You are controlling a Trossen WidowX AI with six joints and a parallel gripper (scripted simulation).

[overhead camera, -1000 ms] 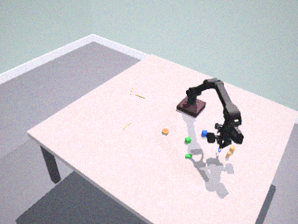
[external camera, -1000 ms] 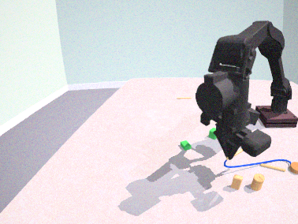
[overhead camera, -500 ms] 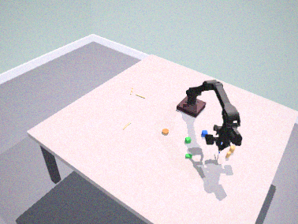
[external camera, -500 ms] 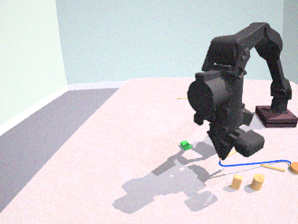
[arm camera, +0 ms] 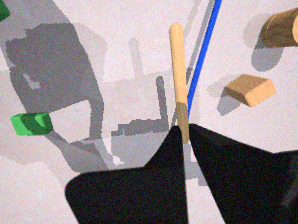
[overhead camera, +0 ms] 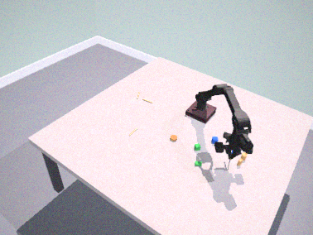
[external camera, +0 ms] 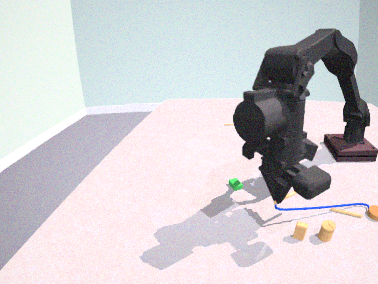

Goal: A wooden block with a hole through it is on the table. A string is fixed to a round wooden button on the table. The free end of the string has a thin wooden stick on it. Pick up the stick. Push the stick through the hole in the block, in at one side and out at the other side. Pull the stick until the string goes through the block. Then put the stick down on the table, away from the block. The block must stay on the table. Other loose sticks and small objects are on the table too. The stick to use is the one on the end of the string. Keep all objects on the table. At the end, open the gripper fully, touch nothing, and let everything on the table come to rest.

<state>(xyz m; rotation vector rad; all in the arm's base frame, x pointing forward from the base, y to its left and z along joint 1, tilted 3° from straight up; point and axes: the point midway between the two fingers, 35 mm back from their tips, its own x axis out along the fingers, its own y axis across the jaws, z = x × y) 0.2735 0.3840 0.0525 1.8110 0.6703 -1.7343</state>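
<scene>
The blue block lies 15 cm to the right of my gripper tip, 10 cm behind it and 4 cm below it. Round my gripper tip: tan cylinder 11 cm behind, 4 cm below, 3 cm to the left; then tan block 5 cm behind, 4 cm to the left, 4 cm below; then loose stick 18 cm behind, 5 cm below, 4 cm to the right.
</scene>
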